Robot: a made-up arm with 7 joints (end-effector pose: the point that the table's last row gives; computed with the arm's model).
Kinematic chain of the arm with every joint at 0, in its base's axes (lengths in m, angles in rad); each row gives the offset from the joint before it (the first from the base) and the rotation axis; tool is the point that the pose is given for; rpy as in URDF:
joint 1: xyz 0 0 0.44 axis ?
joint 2: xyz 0 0 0 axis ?
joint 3: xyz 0 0 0.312 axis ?
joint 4: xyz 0.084 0 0 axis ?
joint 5: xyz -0.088 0 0.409 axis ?
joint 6: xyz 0 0 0 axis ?
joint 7: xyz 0.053 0 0 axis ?
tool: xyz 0 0 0 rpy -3.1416 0 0
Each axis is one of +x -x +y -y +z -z.
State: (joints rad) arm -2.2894 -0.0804 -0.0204 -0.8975 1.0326 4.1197 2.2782
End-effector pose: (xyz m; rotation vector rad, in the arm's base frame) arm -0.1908 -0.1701 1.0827 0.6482 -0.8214 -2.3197
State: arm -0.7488 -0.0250 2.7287 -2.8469 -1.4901 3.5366 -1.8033
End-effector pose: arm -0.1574 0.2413 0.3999 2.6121 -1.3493 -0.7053
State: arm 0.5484 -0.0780 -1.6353 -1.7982 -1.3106 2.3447 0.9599
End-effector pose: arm 0.2632 -0.4750 0.7454 1.5647 -1.2511 0.4582
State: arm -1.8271 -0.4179 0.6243 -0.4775 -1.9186 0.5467 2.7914
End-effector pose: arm 0.1105 0.1133 1.1965 -2.6847 -0.4389 1.1439
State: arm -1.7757 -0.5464 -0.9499 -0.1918 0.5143 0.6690 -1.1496
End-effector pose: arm -0.0167 0.3304 1.1297 1.7758 -1.1334 0.2528
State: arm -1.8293 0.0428 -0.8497 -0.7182 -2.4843 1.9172 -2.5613
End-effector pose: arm -0.2984 -0.1863 1.1357 -0.5343 0.5228 1.3713
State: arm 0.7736 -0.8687 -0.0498 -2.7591 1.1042 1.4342 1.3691
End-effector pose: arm 0.2080 0.1888 0.6410 -2.2673 0.8742 1.6689
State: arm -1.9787 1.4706 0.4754 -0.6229 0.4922 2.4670 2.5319
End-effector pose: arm -0.2172 -0.7366 0.2924 1.7365 1.4406 -0.0430
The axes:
joint 1: +z
joint 2: +y
joint 3: +z
joint 4: -y
joint 5: +z
joint 6: -y
joint 7: -z

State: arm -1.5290 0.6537 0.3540 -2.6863 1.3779 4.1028 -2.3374
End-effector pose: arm 0.0973 -0.2645 0.2659 2.6319 -0.2726 -0.8737
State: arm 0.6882 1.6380 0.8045 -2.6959 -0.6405 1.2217 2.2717
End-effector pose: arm -0.2216 0.1327 0.1961 1.0896 0.8794 0.0072
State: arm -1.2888 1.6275 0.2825 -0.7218 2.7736 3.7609 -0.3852
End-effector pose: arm 0.2352 -0.5669 0.1143 0.9698 2.8060 -0.1887
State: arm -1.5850 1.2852 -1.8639 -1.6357 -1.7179 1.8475 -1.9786
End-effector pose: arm -0.5337 -0.3046 0.6826 -0.1433 0.0915 1.0420
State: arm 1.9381 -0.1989 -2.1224 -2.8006 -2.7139 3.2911 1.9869
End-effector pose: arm 0.2512 -0.0138 0.3656 -2.8614 -0.7806 -0.2863
